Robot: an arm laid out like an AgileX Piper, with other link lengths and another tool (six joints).
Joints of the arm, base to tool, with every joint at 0 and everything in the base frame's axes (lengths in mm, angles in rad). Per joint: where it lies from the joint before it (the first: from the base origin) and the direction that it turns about. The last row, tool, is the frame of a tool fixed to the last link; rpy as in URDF.
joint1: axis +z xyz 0 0 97.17
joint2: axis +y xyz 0 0 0
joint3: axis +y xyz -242.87 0 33.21
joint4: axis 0.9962 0 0.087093 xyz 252.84 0 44.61
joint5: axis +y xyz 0 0 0
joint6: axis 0.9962 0 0.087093 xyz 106.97 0 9.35
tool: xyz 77.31 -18 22.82 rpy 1.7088 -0.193 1.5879
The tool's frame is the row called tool.
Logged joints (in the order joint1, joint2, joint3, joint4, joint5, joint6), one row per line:
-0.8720, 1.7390, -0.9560, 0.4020, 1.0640, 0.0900
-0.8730, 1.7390, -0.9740, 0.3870, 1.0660, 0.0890
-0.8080, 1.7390, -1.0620, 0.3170, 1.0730, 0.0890
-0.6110, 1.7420, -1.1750, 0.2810, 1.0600, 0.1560
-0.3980, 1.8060, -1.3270, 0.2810, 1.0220, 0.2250
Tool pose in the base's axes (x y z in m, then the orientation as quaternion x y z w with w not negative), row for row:
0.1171, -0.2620, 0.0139, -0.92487, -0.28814, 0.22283, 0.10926
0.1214, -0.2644, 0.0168, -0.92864, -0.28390, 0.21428, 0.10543
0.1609, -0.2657, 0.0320, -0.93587, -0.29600, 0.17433, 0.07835
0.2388, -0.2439, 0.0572, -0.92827, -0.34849, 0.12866, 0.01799
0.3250, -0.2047, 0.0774, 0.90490, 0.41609, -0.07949, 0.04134
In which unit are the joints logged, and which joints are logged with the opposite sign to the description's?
The joints are logged in radians. Opposite sign: joint4.
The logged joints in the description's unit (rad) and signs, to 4 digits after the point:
-0.8720, 1.7390, -0.9560, -0.4020, 1.0640, 0.0900
-0.8730, 1.7390, -0.9740, -0.3870, 1.0660, 0.0890
-0.8080, 1.7390, -1.0620, -0.3170, 1.0730, 0.0890
-0.6110, 1.7420, -1.1750, -0.2810, 1.0600, 0.1560
-0.3980, 1.8060, -1.3270, -0.2810, 1.0220, 0.2250

